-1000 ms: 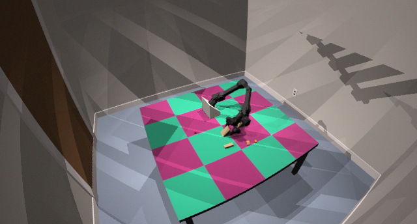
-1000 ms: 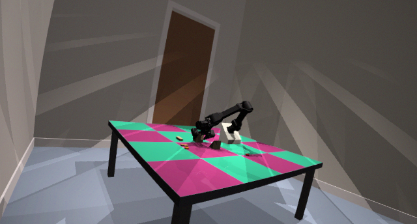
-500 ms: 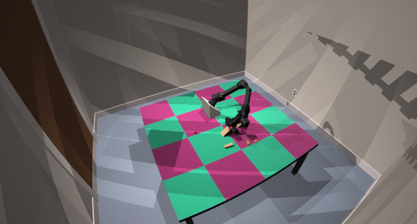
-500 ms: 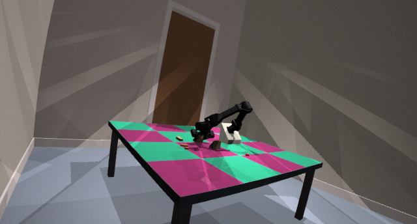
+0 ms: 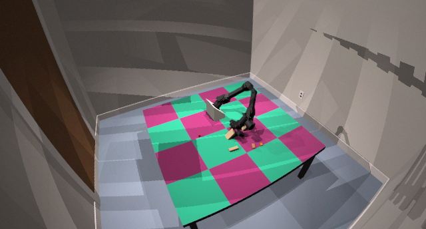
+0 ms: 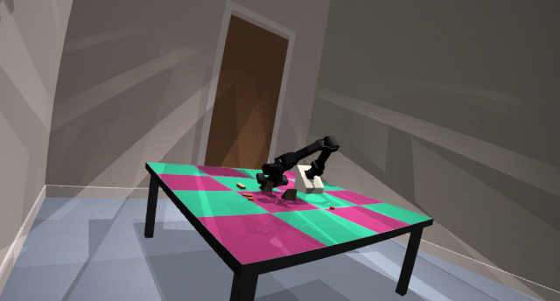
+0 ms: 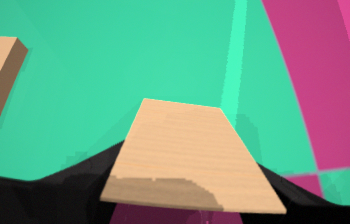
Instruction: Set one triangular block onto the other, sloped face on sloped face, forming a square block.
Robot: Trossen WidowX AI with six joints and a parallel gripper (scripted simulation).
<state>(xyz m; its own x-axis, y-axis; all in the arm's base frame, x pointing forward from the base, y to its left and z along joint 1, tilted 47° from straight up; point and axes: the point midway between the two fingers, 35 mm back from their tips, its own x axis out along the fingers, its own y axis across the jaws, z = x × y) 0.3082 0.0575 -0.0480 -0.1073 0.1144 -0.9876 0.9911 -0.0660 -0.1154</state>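
Right now the flat wooden bar is 14 cm ahead of my gripper tip, 5 cm to the right of it and 1 cm below it. Also, from my gripper tip: triangular block 1 cm to the left; then tiny red piece 13 cm behind, 22 cm to the right, 1 cm below.
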